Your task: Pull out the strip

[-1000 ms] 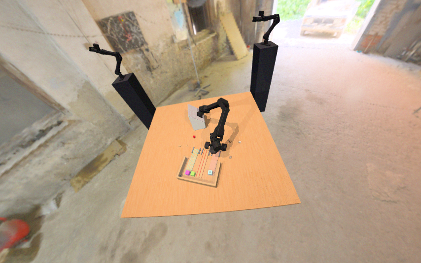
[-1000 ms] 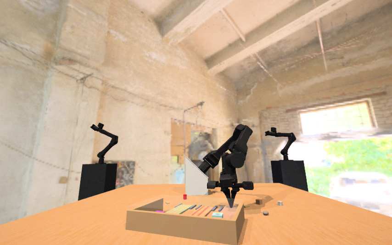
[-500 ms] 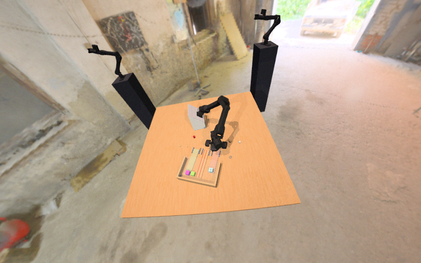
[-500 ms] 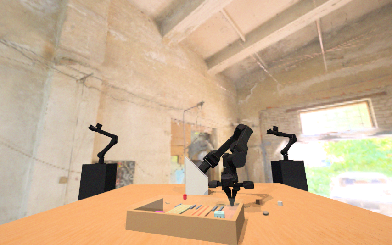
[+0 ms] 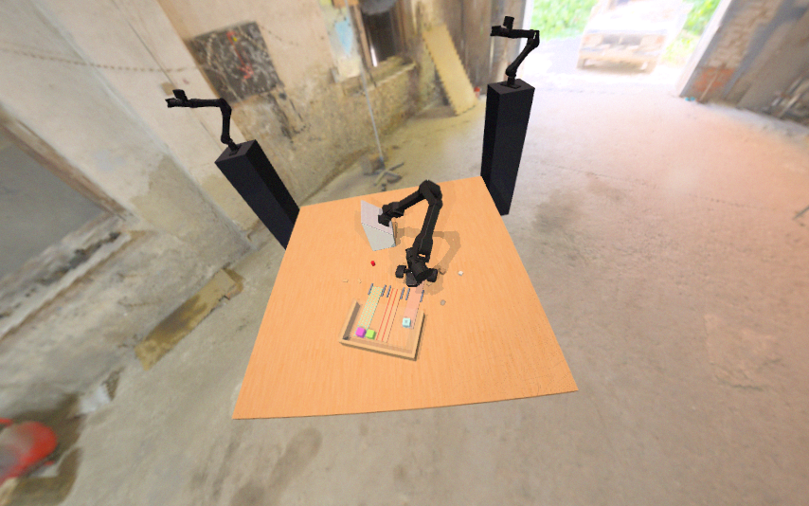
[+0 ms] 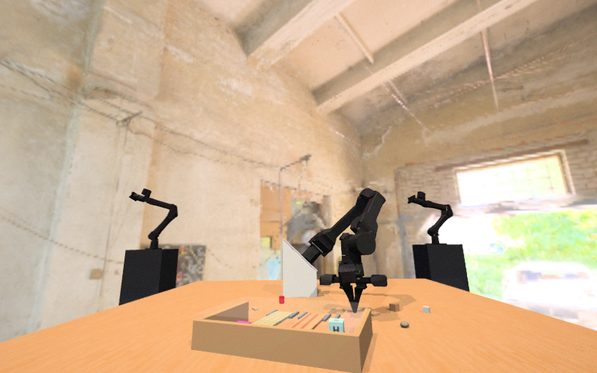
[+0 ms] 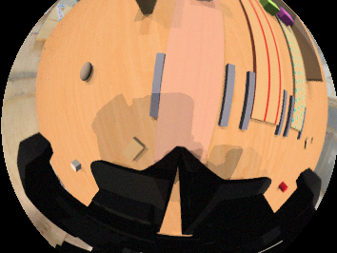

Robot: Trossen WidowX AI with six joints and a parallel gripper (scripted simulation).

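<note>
Now: the brown block 130 mm to the left of my gripper tip and 40 mm behind it. From my gripper tip the other things lie so: red cylinder 220 mm to the right, 170 mm behind, 10 mm above; dark pebble 120 mm ahead, 90 mm to the left.
</note>
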